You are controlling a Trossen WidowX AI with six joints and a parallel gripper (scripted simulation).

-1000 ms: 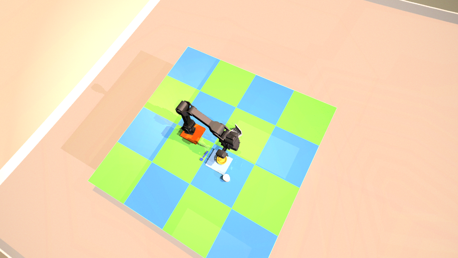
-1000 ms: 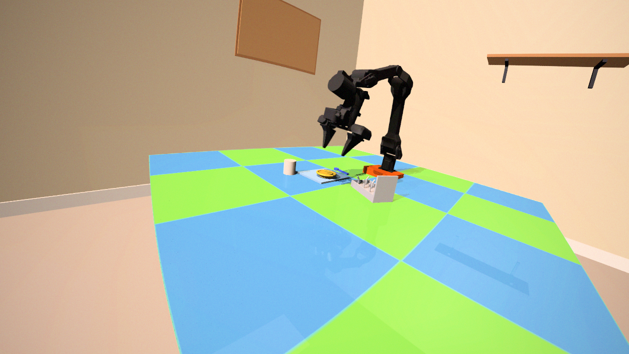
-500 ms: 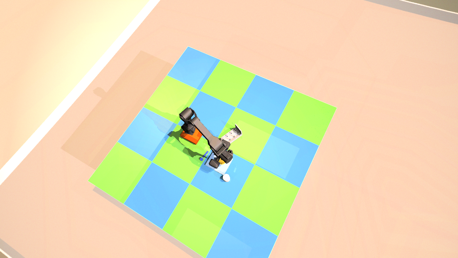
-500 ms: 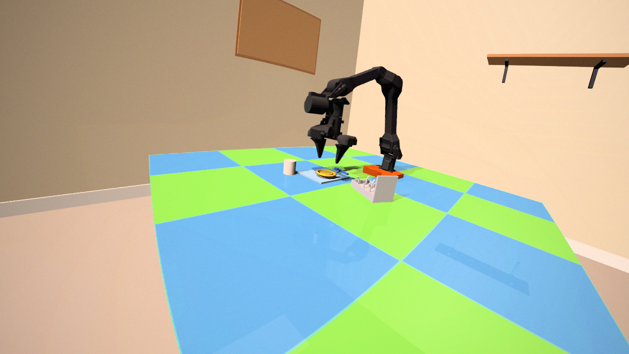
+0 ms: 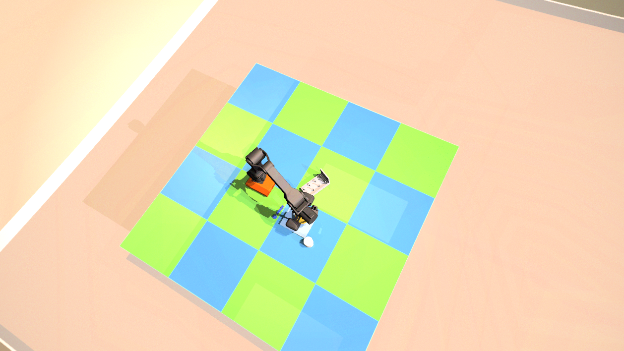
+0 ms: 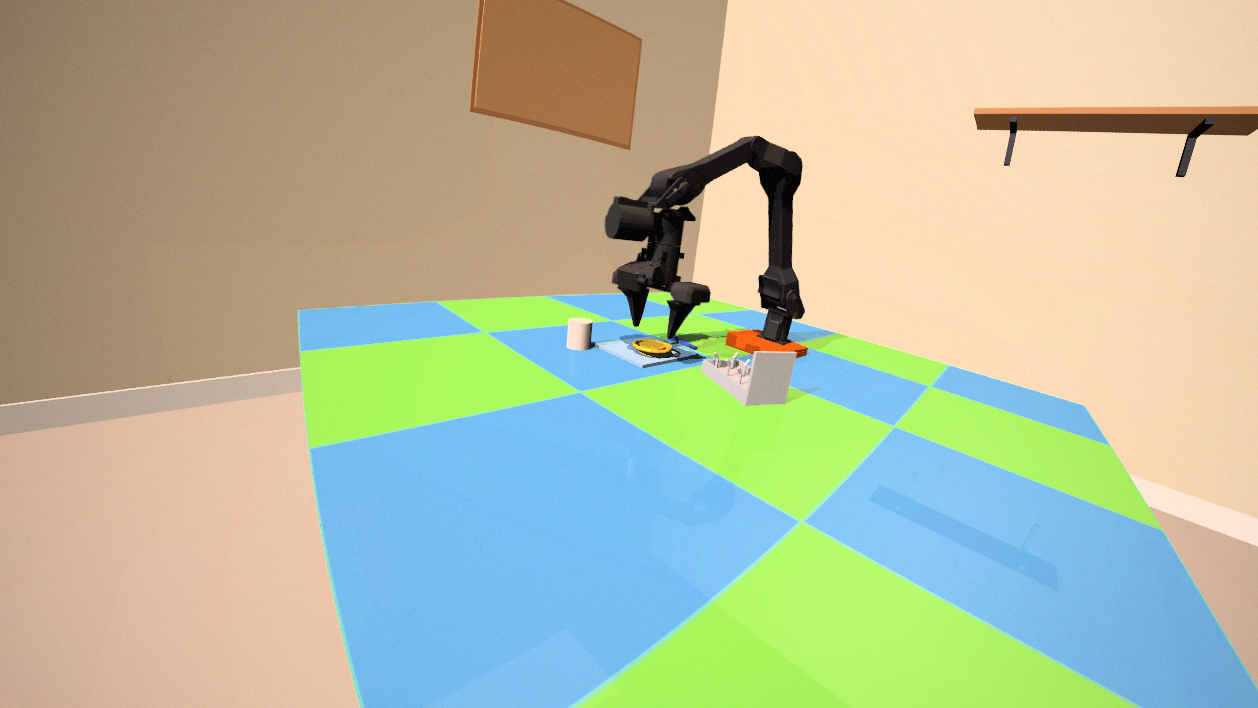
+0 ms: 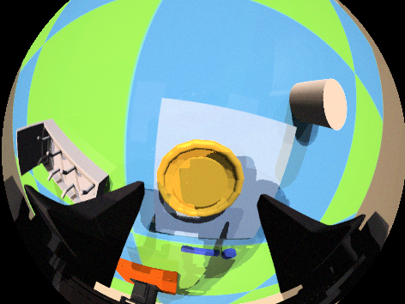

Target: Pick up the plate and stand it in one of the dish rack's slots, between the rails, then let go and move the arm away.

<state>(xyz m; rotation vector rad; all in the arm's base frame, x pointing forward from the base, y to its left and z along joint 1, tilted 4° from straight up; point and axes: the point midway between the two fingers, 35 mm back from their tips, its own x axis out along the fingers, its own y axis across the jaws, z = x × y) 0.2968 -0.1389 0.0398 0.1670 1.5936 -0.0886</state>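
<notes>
The yellow plate lies 3 cm below my gripper tip. From my gripper tip the other things lie so: blue spoon: 14 cm behind, 4 cm below, 2 cm to the right; grey dish rack: 18 cm to the left, 2 cm below; white cup: 11 cm to the right, 7 cm ahead, 2 cm below.
</notes>
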